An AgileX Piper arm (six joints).
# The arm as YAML. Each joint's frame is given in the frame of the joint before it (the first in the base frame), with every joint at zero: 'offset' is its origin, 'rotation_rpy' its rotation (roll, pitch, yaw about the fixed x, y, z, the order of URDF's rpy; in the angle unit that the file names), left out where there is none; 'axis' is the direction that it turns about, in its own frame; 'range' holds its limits. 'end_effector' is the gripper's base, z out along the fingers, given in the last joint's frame.
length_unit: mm
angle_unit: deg
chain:
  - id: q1
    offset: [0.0, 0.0, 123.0]
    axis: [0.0, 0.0, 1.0]
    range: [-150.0, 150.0]
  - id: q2
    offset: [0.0, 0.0, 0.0]
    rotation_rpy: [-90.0, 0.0, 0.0]
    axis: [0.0, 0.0, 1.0]
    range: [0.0, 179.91]
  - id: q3
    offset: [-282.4, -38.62, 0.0]
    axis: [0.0, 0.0, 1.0]
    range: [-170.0, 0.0]
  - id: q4
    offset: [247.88, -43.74, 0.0]
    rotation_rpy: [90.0, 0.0, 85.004]
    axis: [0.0, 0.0, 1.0]
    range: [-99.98, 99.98]
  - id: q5
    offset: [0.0, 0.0, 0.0]
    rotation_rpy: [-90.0, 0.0, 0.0]
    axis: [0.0, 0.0, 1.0]
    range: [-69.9, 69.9]
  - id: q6
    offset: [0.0, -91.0, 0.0]
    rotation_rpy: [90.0, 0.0, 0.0]
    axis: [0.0, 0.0, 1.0]
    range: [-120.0, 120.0]
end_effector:
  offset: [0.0, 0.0, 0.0]
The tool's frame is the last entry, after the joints.
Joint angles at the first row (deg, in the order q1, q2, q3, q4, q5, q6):
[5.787, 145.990, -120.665, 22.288, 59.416, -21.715]
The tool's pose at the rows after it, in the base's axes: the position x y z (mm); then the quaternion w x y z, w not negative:
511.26 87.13 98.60 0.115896 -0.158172 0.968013 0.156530
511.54 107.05 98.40 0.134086 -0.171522 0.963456 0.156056
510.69 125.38 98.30 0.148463 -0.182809 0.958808 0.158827
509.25 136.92 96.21 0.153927 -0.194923 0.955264 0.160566
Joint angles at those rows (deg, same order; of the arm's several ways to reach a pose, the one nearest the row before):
[6.475, 145.989, -120.722, 21.830, 58.728, -21.715]
[8.709, 146.105, -120.724, 22.059, 56.093, -21.715]
[10.714, 146.219, -120.722, 22.575, 53.972, -21.773]
[11.975, 146.505, -120.722, 22.918, 52.941, -22.403]

